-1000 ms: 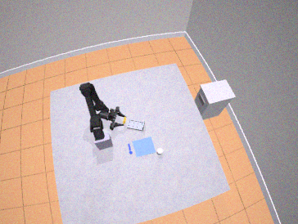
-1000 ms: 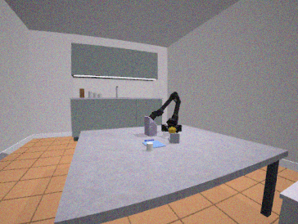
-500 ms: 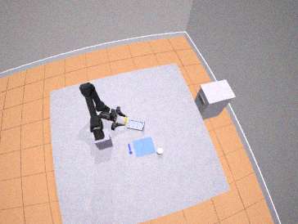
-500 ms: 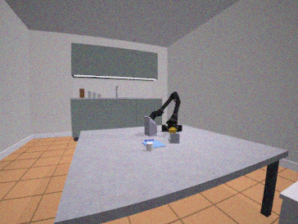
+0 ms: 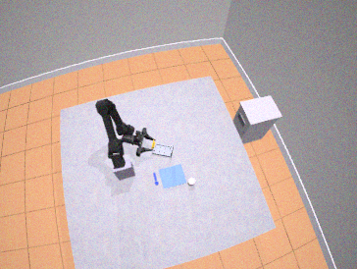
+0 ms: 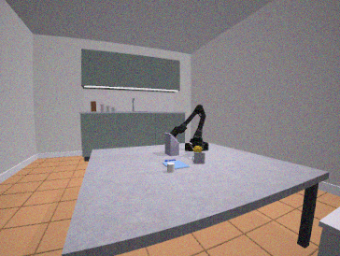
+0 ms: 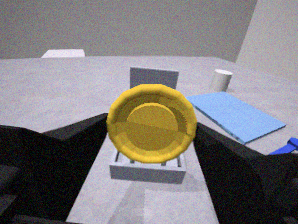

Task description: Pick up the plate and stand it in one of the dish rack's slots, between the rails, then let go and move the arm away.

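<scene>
Right now the grey dish rack is 50 mm ahead of my gripper tip, 40 mm below it and 20 mm to the right of it. The rest, counted from my gripper tip: yellow plate: 10 mm behind; then blue spoon: 210 mm to the right, 60 mm below, 30 mm behind; then light blue mat: 210 mm to the right, 80 mm ahead, 60 mm below.
</scene>
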